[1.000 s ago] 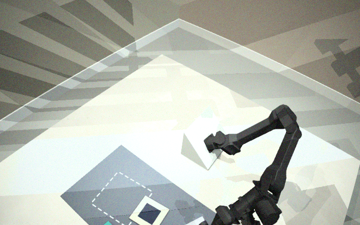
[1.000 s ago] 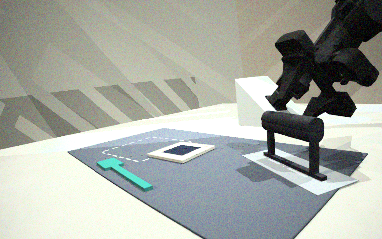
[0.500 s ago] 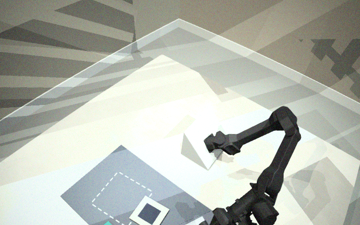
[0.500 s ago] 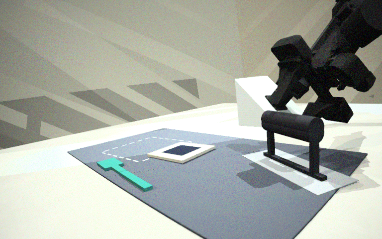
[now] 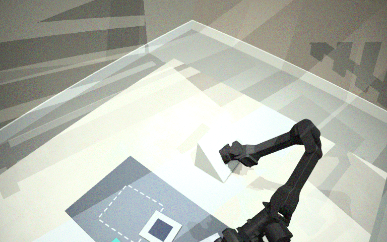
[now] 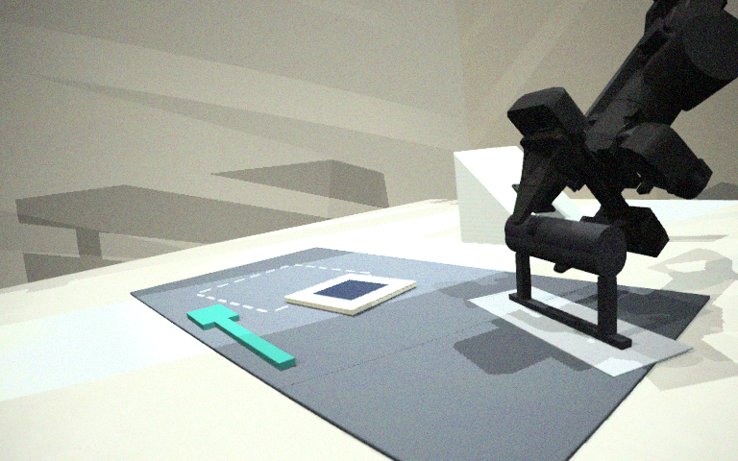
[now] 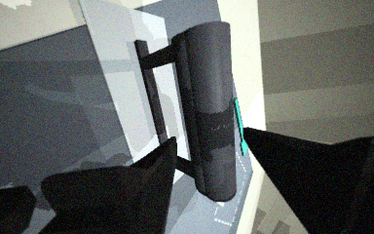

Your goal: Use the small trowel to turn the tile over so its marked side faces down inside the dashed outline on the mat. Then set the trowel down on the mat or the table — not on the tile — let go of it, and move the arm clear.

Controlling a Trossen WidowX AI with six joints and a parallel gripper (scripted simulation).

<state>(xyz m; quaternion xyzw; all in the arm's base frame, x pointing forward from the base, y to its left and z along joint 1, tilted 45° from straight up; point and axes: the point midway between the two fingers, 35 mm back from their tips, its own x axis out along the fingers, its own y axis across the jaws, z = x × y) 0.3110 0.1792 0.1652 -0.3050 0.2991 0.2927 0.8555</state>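
Right now the trowel is 30 mm below my gripper tip and 10 mm behind it. From my gripper tip the other things lie so: teal t-shaped flat piece 220 mm to the right, 200 mm ahead, 60 mm below; then grey mat 200 mm to the right, 80 mm below, 60 mm ahead; then tile 210 mm to the right, 60 mm below, 60 mm ahead.
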